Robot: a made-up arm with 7 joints.
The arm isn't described. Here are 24 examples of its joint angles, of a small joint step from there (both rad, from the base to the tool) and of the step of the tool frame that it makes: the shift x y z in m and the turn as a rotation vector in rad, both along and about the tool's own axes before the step.
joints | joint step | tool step
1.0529 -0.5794 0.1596 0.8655 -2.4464 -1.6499 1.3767 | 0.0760 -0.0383 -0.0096 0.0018 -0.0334 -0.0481 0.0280 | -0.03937 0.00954 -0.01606 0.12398 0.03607 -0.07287
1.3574 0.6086 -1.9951 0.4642 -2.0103 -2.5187 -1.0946 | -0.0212 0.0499 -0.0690 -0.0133 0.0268 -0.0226 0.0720 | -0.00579 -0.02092 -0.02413 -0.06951 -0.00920 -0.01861
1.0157 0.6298 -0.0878 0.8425 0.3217 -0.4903 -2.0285 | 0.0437 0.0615 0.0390 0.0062 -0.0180 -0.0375 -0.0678 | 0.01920 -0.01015 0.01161 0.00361 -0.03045 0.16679
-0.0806 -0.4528 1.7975 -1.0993 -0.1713 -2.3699 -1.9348 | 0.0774 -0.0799 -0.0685 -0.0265 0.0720 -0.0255 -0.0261 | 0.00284 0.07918 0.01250 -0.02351 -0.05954 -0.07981
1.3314 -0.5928 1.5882 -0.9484 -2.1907 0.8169 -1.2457 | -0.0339 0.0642 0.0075 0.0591 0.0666 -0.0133 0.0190 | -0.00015 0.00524 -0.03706 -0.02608 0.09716 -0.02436
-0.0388 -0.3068 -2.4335 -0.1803 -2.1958 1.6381 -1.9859 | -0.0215 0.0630 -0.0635 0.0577 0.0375 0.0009 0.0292 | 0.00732 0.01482 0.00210 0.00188 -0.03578 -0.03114
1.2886 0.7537 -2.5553 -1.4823 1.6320 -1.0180 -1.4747 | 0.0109 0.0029 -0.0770 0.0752 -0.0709 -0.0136 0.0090 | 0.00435 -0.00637 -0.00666 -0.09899 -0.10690 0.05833
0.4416 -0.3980 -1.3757 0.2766 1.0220 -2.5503 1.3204 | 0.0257 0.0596 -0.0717 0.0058 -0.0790 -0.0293 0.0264 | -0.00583 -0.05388 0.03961 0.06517 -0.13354 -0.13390
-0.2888 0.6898 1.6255 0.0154 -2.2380 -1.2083 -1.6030 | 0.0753 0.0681 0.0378 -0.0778 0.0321 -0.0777 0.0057 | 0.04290 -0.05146 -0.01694 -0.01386 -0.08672 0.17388
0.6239 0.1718 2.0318 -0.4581 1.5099 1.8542 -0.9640 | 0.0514 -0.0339 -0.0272 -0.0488 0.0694 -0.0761 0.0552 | 0.05303 0.01083 -0.00411 -0.06961 0.00461 0.00469
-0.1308 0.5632 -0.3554 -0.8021 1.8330 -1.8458 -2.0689 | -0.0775 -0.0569 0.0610 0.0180 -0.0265 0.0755 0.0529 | -0.01098 -0.04431 -0.01876 0.12480 -0.03293 -0.15792
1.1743 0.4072 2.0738 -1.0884 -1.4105 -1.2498 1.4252 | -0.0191 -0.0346 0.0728 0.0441 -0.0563 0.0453 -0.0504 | -0.03270 -0.02405 -0.03442 -0.07694 0.05088 0.06678
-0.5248 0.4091 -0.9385 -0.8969 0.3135 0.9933 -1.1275 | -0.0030 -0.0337 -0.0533 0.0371 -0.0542 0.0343 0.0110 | -0.01185 -0.02640 -0.00117 0.09652 -0.00162 0.03597
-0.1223 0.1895 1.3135 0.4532 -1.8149 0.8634 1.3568 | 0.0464 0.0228 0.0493 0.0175 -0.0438 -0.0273 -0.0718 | -0.00172 -0.00124 -0.01778 0.00569 -0.02168 0.09919
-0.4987 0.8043 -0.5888 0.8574 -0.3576 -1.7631 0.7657 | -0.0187 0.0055 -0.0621 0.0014 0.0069 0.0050 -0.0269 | 0.00058 0.00225 0.02204 0.02454 -0.03871 0.03167
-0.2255 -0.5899 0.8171 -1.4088 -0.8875 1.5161 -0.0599 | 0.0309 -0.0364 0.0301 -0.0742 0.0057 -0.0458 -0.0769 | -0.00720 -0.01464 0.02687 0.09465 -0.08733 0.04468
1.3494 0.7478 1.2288 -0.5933 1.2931 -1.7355 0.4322 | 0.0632 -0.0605 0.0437 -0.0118 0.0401 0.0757 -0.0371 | -0.03229 -0.01623 -0.03978 0.00891 0.12183 0.00175
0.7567 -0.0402 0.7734 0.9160 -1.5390 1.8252 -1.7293 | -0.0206 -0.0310 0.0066 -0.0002 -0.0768 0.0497 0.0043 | 0.00315 -0.01415 0.01606 0.09108 -0.01429 0.01496
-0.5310 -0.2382 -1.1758 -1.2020 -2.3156 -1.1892 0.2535 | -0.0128 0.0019 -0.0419 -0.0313 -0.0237 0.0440 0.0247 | 0.01838 -0.00414 -0.00125 -0.00089 -0.00867 -0.06443
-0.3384 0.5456 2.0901 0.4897 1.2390 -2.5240 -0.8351 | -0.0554 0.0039 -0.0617 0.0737 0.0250 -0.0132 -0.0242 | 0.00662 -0.03380 -0.00239 0.01297 -0.04783 0.10971
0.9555 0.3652 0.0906 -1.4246 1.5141 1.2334 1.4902 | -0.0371 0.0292 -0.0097 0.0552 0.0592 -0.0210 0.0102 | 0.01555 -0.04667 -0.02861 0.10519 0.05058 -0.04393
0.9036 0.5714 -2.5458 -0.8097 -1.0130 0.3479 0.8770 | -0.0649 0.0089 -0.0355 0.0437 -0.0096 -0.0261 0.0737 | -0.01871 0.01044 0.01107 -0.03062 -0.01727 -0.03381
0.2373 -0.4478 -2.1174 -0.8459 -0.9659 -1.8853 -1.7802 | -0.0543 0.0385 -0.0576 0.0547 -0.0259 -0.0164 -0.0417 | -0.01671 0.02326 -0.00345 -0.00237 -0.03028 -0.03155
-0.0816 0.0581 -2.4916 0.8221 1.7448 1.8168 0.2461 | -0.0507 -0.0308 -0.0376 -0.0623 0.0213 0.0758 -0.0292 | 0.01397 -0.00081 -0.00494 -0.02841 0.05620 -0.04543
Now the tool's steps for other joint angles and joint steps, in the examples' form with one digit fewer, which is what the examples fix.
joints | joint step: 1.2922 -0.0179 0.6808 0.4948 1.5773 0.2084 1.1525 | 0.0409 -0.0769 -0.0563 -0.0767 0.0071 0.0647 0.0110
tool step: 0.0499 0.0393 -0.0897 -0.1460 0.1643 0.0050
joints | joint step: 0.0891 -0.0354 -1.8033 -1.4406 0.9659 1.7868 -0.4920 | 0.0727 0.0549 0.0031 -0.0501 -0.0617 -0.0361 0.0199
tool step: 0.0265 0.0382 0.0039 -0.0535 0.0957 -0.0062
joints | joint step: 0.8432 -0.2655 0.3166 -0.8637 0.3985 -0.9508 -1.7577 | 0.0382 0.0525 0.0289 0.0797 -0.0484 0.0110 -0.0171
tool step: 0.0291 -0.0229 -0.0013 -0.0247 -0.0974 0.1141
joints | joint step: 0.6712 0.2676 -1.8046 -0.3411 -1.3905 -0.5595 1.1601 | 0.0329 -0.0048 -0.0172 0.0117 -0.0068 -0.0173 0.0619
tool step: -0.0014 -0.0014 -0.0007 0.0316 0.0523 -0.0526
